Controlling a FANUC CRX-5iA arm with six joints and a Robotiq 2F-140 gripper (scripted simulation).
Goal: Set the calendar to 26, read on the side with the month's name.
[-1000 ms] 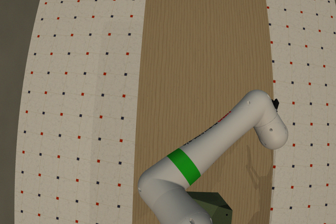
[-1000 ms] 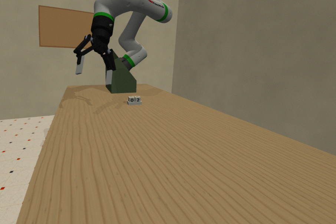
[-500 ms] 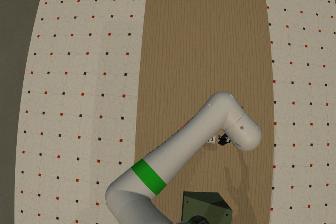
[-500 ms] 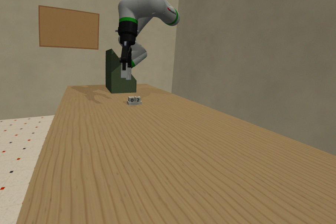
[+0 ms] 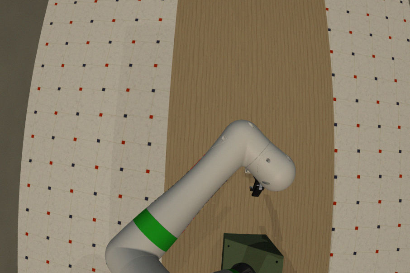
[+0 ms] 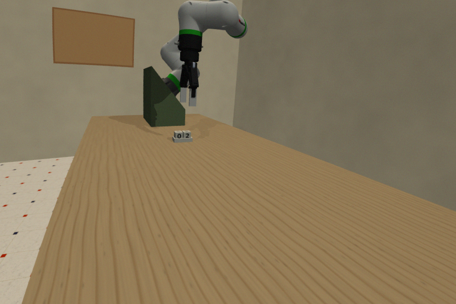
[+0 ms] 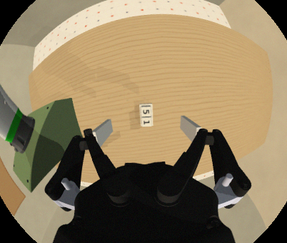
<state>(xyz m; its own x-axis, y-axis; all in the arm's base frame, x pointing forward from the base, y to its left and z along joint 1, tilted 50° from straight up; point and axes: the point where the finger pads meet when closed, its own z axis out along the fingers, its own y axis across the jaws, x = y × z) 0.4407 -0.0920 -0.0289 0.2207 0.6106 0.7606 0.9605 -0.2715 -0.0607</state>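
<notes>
The calendar tray is 2 cm to the right of my hand and 16 cm below it.
</notes>
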